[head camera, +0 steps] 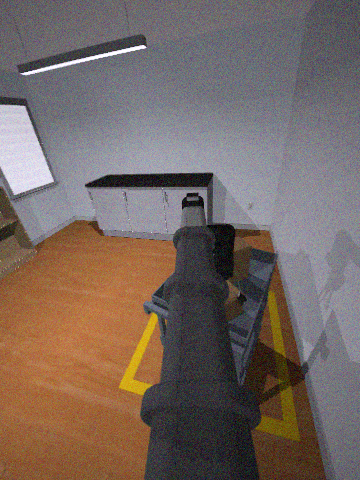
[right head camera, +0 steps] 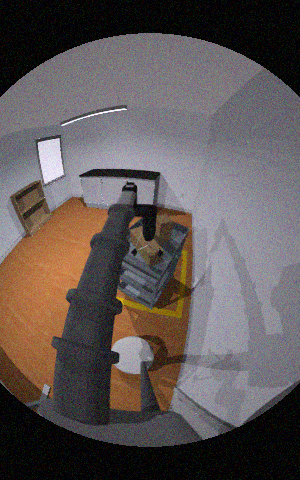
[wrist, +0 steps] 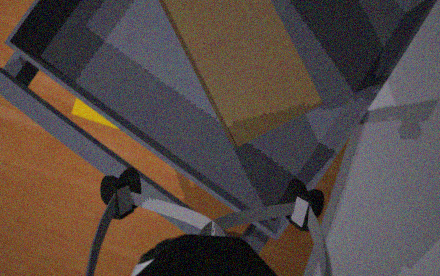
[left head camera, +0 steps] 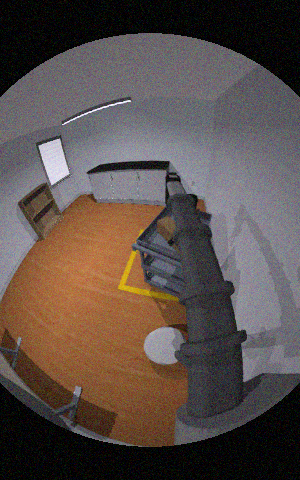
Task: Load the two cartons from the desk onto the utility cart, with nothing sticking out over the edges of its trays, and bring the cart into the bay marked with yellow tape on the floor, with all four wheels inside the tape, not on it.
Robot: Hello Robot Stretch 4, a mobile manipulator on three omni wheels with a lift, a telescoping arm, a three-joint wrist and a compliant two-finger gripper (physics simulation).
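Pixels of known places: gripper, fingertip midpoint: (right head camera: 146, 254) (wrist: 213, 190); robot's base, link origin: (right head camera: 132, 354) (left head camera: 164, 344).
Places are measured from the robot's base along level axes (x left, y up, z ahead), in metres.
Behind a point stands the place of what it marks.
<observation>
The grey utility cart (head camera: 265, 257) {y 0.794, x -0.425, z 1.074 m} (left head camera: 157, 262) {y 0.444, x 0.057, z 0.793 m} (wrist: 150, 122) {y 0.766, x 0.018, z 0.661 m} stands at an angle over the yellow tape bay (head camera: 137, 350) {y -0.027, x 0.502, z 0.966 m} (left head camera: 129, 267) {y -0.029, x 0.444, z 1.021 m} (right head camera: 183, 272) {y -0.027, x -0.662, z 1.115 m}, near the right wall. Its handle overhangs the left tape line in the head view; its wheels are hidden or unclear. A brown carton (right head camera: 151, 257) {y 0.862, x -0.122, z 0.646 m} (wrist: 250, 65) {y 0.884, x -0.115, z 0.731 m} lies in the upper tray, inside the rims that show in the wrist view. A brown patch behind the wrist in the head view may be the other carton; I cannot tell. My gripper (wrist: 213, 190) {y 0.942, x -0.087, z 0.599 m} (right head camera: 147, 253) {y 0.942, x -0.087, z 0.599 m} is open and empty, its fingers apart above the tray's end, near the carton.
A white cabinet (head camera: 145, 210) {y 0.493, x 0.695, z 2.702 m} with a black top stands at the back wall. A round white stool top (left head camera: 161, 346) {y 0.187, x 0.034, z -0.007 m} (right head camera: 130, 355) {y 0.187, x 0.010, z -0.004 m} is between the cart and my base. A wooden shelf (head camera: 17, 256) {y 0.073, x 2.586, z 2.253 m} stands at the left. The right wall (head camera: 330, 225) {y 0.944, x -0.819, z 1.170 m} runs close beside the cart.
</observation>
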